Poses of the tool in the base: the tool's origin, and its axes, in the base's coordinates. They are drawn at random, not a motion.
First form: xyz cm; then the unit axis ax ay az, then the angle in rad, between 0 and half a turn.
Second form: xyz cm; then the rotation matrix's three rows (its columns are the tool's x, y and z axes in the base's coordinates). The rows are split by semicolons. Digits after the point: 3 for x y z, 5 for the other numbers.
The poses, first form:
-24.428 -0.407 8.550 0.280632 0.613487 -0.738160 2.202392
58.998 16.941 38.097 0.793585 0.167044 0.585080 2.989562
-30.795 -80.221 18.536 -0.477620 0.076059 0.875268 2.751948
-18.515 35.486 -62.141 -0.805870 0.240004 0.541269 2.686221
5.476 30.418 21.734 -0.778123 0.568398 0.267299 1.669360
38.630 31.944 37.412 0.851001 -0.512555 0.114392 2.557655
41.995 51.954 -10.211 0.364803 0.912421 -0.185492 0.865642
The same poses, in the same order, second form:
-24.428 -0.407 8.550; -0.46518 0.86957 0.16568; -0.32194 0.00815 -0.94672; -0.82460 -0.49374 0.27616
58.998 16.941 38.097; 0.26383 0.17499 0.94856; 0.35221 -0.93298 0.07416; 0.89797 0.31453 -0.30778
-30.795 -80.221 18.536; -0.48590 -0.40241 -0.77586; 0.26255 -0.91391 0.30958; -0.83365 -0.05327 0.54972
-18.515 35.486 -62.141; 0.33458 -0.60516 -0.72238; -0.12907 -0.78876 0.60099; -0.93349 -0.10784 -0.34201
5.476 30.418 21.734; 0.56665 -0.75181 0.33718; -0.21980 0.25646 0.94123; -0.79410 -0.60746 -0.01992
38.630 31.944 37.412; 0.49410 -0.86316 -0.10401; -0.73703 -0.35241 -0.57672; 0.46114 0.36162 -0.81030
41.995 51.954 -10.211; 0.69498 0.25837 0.67101; -0.02414 0.94107 -0.33735; -0.71863 0.21825 0.66026

